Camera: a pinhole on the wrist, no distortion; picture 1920 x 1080 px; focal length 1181.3 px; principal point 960.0 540.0 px. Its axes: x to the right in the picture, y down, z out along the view. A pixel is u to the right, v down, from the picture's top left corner.
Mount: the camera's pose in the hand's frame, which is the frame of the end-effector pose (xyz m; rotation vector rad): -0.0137 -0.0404 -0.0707 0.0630 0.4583 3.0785
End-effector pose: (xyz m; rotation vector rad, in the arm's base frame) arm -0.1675 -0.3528 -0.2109 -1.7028 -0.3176 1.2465
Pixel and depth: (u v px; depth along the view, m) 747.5 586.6 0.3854
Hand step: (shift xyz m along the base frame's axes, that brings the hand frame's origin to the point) -0.2370 0.1837 -0.0899
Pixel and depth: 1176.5 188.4 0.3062
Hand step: -0.2329 0.0014 -0.0814
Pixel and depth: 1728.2 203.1 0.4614
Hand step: -0.4881 -0.1254 -0.0184
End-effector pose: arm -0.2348 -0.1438 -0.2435 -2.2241 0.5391 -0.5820
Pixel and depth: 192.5 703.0 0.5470
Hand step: 0.5442 0.0432 -0.2199
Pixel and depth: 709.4 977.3 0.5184
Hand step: 0.3736 0.2558 -0.2037
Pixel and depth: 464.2 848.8 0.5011
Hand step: 0.4241 0.1488 -0.1947
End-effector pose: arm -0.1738 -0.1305 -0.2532 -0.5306 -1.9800 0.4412
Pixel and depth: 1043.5 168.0 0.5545
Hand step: -0.3064 0.1962 -0.3460
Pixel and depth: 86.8 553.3 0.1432
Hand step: -0.0970 0.0449 0.0471
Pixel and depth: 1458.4 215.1 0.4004
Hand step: -0.1574 0.0460 -0.3408
